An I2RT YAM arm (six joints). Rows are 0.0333 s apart.
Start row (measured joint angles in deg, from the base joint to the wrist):
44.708 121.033 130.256 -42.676 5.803 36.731
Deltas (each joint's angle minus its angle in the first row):
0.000 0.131 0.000 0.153 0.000 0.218
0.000 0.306 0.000 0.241 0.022 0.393
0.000 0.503 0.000 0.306 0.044 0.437
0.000 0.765 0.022 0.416 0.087 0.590
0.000 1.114 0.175 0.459 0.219 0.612
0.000 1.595 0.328 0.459 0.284 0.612
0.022 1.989 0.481 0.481 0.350 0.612
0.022 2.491 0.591 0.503 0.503 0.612
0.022 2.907 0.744 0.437 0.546 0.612
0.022 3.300 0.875 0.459 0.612 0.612
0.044 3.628 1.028 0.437 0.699 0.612
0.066 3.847 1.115 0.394 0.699 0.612
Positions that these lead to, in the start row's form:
44.708 121.164 130.256 -42.523 5.803 36.949
44.708 121.339 130.256 -42.435 5.825 37.124
44.708 121.536 130.256 -42.370 5.847 37.168
44.708 121.798 130.278 -42.260 5.890 37.321
44.708 122.147 130.431 -42.217 6.022 37.343
44.708 122.628 130.584 -42.217 6.087 37.343
44.730 123.022 130.737 -42.195 6.153 37.343
44.730 123.524 130.847 -42.173 6.306 37.343
44.730 123.940 131.000 -42.239 6.349 37.343
44.730 124.333 131.131 -42.217 6.415 37.343
44.752 124.661 131.284 -42.239 6.502 37.343
44.774 124.880 131.371 -42.282 6.502 37.343

